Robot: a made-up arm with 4 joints. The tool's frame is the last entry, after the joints.
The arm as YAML. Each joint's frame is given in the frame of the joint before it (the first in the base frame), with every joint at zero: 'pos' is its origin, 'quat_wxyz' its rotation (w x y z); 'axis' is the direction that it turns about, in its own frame. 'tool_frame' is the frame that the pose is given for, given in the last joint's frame.
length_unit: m
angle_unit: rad
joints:
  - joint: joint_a
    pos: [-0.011, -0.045, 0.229]
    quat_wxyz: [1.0, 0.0, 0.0, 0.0]
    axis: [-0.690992, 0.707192, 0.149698]
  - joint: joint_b
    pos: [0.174, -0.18, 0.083]
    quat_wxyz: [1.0, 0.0, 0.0, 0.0]
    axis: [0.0, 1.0, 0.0]
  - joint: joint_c
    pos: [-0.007, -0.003, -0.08]
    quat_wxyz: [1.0, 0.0, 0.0, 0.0]
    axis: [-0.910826, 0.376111, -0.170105]
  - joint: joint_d
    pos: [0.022, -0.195, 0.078]
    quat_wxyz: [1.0, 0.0, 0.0, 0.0]
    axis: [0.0, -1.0, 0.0]
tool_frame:
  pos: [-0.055, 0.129, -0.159]
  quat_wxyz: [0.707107, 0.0, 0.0, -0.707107]
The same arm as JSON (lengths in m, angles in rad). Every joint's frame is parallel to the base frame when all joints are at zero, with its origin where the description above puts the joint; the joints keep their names.
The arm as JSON. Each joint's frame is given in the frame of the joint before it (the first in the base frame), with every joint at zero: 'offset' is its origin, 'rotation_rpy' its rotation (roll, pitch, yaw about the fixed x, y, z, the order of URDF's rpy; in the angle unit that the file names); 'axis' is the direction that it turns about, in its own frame. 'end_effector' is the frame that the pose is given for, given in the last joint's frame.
{"length_unit": "m", "angle_unit": "rad", "chain": [{"id": "joint_a", "offset": [-0.011, -0.045, 0.229], "rotation_rpy": [0.0, 0.0, 0.0], "axis": [-0.690992, 0.707192, 0.149698]}, {"id": "joint_b", "offset": [0.174, -0.18, 0.083], "rotation_rpy": [0.0, 0.0, 0.0], "axis": [0.0, 1.0, 0.0]}, {"id": "joint_c", "offset": [-0.007, -0.003, -0.08], "rotation_rpy": [0.0, 0.0, 0.0], "axis": [-0.910826, 0.376111, -0.170105]}, {"id": "joint_d", "offset": [0.022, -0.195, 0.078], "rotation_rpy": [0.0, 0.0, 0.0], "axis": [0.0, -1.0, 0.0]}], "end_effector": {"offset": [-0.055, 0.129, -0.159], "rotation_rpy": [0.0, 0.0, -1.5708]}}
